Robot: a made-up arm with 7 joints. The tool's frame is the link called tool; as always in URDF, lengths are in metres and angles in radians. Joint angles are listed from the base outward. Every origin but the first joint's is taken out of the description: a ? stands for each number. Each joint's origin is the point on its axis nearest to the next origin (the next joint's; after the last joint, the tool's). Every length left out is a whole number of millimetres.
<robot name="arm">
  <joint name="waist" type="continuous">
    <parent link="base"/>
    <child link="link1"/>
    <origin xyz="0 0 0.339" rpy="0 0 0"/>
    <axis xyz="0 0 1"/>
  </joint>
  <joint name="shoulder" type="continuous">
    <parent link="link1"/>
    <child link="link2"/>
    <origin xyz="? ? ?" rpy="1.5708 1.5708 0"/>
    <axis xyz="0 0 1"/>
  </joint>
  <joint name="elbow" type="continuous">
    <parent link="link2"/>
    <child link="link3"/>
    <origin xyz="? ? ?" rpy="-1.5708 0 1.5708"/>
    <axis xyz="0 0 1"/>
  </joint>
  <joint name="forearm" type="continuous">
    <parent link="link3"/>
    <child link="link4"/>
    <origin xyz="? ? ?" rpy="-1.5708 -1.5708 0"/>
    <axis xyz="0 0 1"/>
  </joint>
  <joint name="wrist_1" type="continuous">
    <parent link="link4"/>
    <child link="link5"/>
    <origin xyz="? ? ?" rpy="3.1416 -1.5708 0"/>
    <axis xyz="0 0 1"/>
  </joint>
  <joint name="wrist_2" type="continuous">
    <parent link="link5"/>
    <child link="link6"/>
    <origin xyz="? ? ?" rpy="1.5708 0 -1.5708"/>
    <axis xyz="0 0 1"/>
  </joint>
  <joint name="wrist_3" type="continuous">
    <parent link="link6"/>
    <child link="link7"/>
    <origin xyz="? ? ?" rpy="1.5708 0 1.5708"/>
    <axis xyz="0 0 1"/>
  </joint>
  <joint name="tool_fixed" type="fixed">
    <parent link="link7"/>
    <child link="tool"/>
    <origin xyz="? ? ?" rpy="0 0 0"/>
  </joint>
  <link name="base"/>
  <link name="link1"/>
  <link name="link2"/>
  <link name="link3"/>
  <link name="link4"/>
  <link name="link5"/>
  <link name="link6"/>
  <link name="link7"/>
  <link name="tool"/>
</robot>
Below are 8 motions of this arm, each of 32 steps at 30 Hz.
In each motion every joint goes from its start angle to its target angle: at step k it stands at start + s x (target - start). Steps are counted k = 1, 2, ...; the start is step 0. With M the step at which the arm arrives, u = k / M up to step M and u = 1 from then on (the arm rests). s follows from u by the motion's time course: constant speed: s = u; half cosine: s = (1 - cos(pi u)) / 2; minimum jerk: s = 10 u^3 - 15 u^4 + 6 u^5.
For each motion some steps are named. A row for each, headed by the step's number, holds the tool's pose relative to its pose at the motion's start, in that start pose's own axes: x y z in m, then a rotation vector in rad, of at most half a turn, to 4 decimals.
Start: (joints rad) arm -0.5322 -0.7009 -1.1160 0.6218 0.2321 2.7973 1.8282
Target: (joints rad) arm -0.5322 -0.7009 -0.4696 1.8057 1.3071 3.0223 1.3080
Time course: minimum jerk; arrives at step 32
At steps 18, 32:
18: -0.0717 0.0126 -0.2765 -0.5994 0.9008 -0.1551
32: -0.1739 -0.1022 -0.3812 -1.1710 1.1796 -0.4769

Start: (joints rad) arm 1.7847 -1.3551 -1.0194 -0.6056 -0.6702 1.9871 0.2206
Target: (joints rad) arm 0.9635 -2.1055 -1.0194 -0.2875 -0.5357 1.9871 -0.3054
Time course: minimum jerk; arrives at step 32
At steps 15, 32:
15: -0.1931 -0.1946 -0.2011 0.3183 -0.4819 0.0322
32: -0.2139 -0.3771 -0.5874 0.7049 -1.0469 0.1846

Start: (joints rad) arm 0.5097 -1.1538 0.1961 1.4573 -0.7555 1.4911 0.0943
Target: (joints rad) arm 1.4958 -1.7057 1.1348 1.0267 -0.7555 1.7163 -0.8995
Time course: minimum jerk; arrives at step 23
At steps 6, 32:
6: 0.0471 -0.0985 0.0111 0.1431 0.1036 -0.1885
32: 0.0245 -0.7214 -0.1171 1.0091 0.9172 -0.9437

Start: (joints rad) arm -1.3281 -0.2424 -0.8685 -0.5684 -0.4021 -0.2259 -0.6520
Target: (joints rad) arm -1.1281 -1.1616 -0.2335 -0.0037 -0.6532 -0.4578 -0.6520
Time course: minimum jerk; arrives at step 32
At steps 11, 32:
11: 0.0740 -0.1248 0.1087 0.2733 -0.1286 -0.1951
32: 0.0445 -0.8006 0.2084 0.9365 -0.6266 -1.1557

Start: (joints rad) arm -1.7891 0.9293 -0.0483 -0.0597 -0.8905 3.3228 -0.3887
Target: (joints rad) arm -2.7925 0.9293 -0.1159 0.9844 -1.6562 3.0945 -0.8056
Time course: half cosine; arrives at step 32
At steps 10, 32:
10: 0.0285 -0.1235 0.0654 0.2675 0.0880 0.2348
32: 0.3567 -0.3982 0.0827 1.2631 0.8936 0.8428

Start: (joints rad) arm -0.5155 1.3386 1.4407 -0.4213 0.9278 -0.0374 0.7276
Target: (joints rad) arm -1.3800 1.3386 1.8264 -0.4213 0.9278 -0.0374 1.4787
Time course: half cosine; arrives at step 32
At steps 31, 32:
31: 0.0054 0.5597 0.3349 -0.3176 -0.3477 1.4695
32: 0.0049 0.5612 0.3353 -0.3186 -0.3480 1.4732

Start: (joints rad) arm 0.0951 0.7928 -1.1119 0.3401 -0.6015 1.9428 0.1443
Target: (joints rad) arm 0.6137 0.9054 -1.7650 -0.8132 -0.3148 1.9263 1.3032
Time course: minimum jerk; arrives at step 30
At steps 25, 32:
25: 0.1056 0.0501 -0.1659 0.1161 0.7230 0.8651
32: 0.1085 0.0450 -0.1742 0.1501 0.7419 0.8970

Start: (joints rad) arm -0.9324 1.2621 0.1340 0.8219 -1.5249 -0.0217 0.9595
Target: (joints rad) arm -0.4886 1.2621 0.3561 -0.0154 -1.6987 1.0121 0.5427
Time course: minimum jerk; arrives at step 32
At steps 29, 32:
29: 0.0625 0.4285 0.2496 0.3551 0.5549 0.5695
32: 0.0608 0.4314 0.2520 0.3519 0.5594 0.5729

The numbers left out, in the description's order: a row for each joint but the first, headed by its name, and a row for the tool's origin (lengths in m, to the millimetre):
shoulder: 0 -0.048 0
elbow: -0.344 0 0
forearm: 0.021 0.064 0
wrist_1: 0.37 -0.026 0
wrist_2: -0.081 0 0
wrist_3: 0.013 0.094 0
tool: 0 0 0

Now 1 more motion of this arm.
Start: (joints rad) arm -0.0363 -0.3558 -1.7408 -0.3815 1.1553 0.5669 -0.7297
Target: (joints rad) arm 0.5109 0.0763 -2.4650 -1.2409 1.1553 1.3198 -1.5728
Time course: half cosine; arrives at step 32
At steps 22, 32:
22: 0.1394 -0.1149 -0.2858 -0.7951 0.6308 -1.1754
32: 0.1210 -0.1588 -0.3252 -1.0262 0.7397 -1.4421

